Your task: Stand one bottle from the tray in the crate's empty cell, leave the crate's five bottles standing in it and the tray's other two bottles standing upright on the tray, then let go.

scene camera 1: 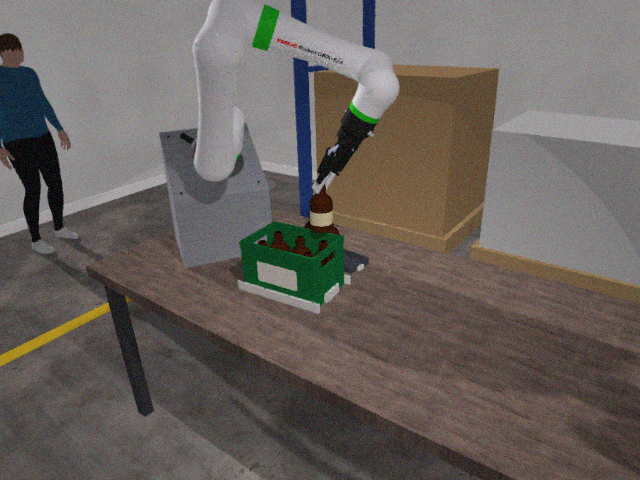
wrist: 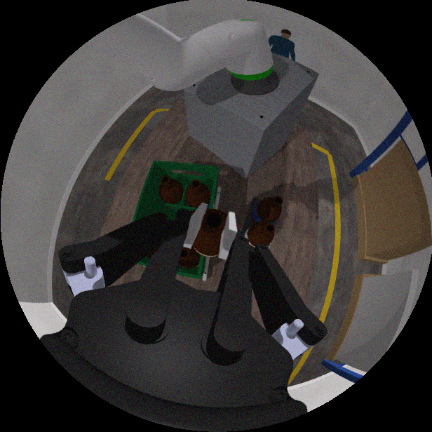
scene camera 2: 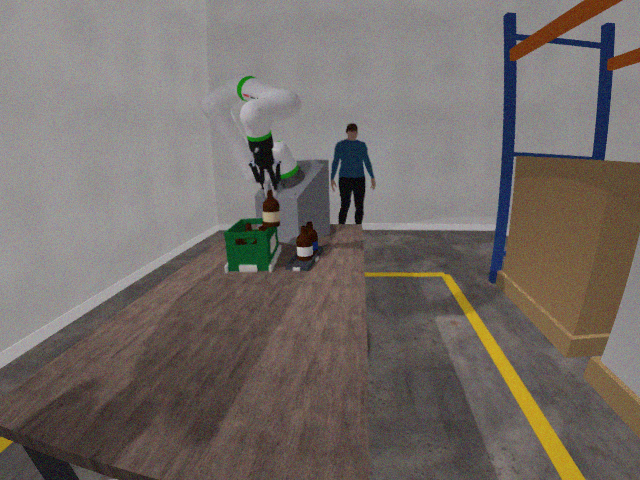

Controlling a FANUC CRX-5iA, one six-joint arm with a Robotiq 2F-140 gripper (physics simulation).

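Seen in the pictures: gripper, fingertip midpoint: (scene camera 1: 318, 189) (scene camera 2: 271, 195); arm's base, origin of the base link: (scene camera 2: 293, 180).
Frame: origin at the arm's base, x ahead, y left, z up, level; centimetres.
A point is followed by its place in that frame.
Observation:
My gripper (scene camera 1: 322, 187) {x 43.2, y -10.8, z -2.5 cm} (scene camera 2: 269, 190) {x 43.2, y -10.8, z -2.5 cm} (wrist: 214, 217) is shut on the neck of a brown bottle with a cream label (scene camera 1: 321, 211) {x 45.5, y -14.6, z -8.4 cm} (scene camera 2: 270, 210) {x 47.7, y -11.4, z -8.4 cm} (wrist: 210, 240). The bottle hangs upright by the tray-side rim of the green crate (scene camera 1: 310, 279) {x 48.8, y -31.6, z -23.3 cm} (scene camera 2: 248, 256) {x 51.2, y -22.1, z -27.1 cm} (wrist: 148, 182); its exact height over the rim is unclear. Brown bottles (scene camera 1: 279, 240) {x 30.9, y -16.6, z -19.9 cm} (wrist: 171, 191) stand in the crate. In the wrist view, the left middle cell shows bare green, partly hidden by my finger; the held bottle hides the cell beside it. A white-label bottle (scene camera 2: 304, 249) {x 44.5, y 2.5, z -27.6 cm} (wrist: 260, 234) and a blue-label bottle (scene camera 2: 312, 236) {x 36.8, y 6.9, z -23.9 cm} (wrist: 270, 209) stand upright on the dark tray (scene camera 1: 354, 260) {x 50.5, y 2.8, z -33.3 cm} (scene camera 2: 297, 266) {x 54.2, y -1.4, z -31.9 cm}.
White strips (scene camera 1: 279, 295) {x 37.7, y -31.2, z -31.4 cm} border the crate's base on the wooden table (scene camera 1: 403, 330) {x 77.5, y -32.4, z -33.8 cm} (scene camera 2: 248, 330) {x 99.3, y -17.9, z -33.8 cm}. The grey robot pedestal (scene camera 1: 222, 222) {x 5.2, y -12.0, z -18.6 cm} (wrist: 225, 120) stands behind the crate and tray. A large brown box (scene camera 1: 382, 155) (scene camera 2: 553, 232), a blue rack post (scene camera 1: 302, 129) and a person (scene camera 1: 23, 108) (scene camera 2: 352, 160) are farther off.

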